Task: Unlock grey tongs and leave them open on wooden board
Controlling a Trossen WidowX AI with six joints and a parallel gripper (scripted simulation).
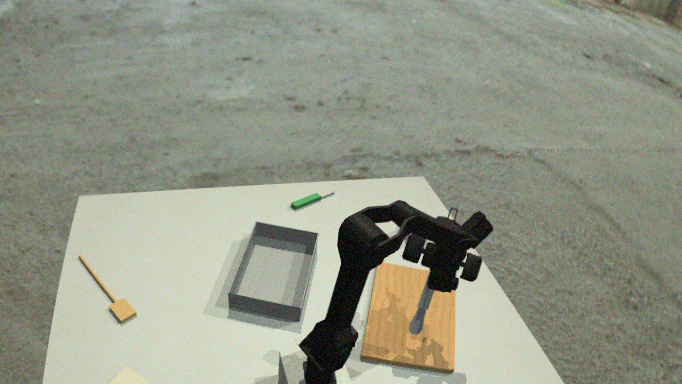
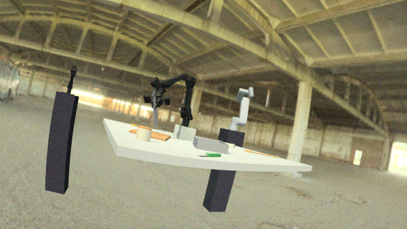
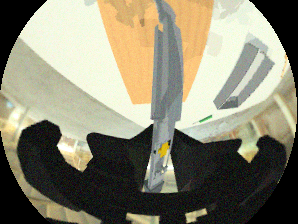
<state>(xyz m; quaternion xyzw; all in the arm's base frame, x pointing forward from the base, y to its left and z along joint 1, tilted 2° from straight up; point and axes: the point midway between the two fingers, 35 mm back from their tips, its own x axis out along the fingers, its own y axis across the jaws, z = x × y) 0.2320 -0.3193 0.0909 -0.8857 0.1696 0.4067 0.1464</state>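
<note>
Right now my gripper tip is 170 mm above the wooden board, 30 mm to the right of it and 20 mm past it. The rest, counted from my gripper tip: tan-lidded jar (320 mm ahead, 150 mm below, 80 mm to the right); then green-handled tool (520 mm ahead, 220 mm to the left, 170 mm below); then grey roasting tin (380 mm to the left, 150 mm below, 150 mm ahead).
</note>
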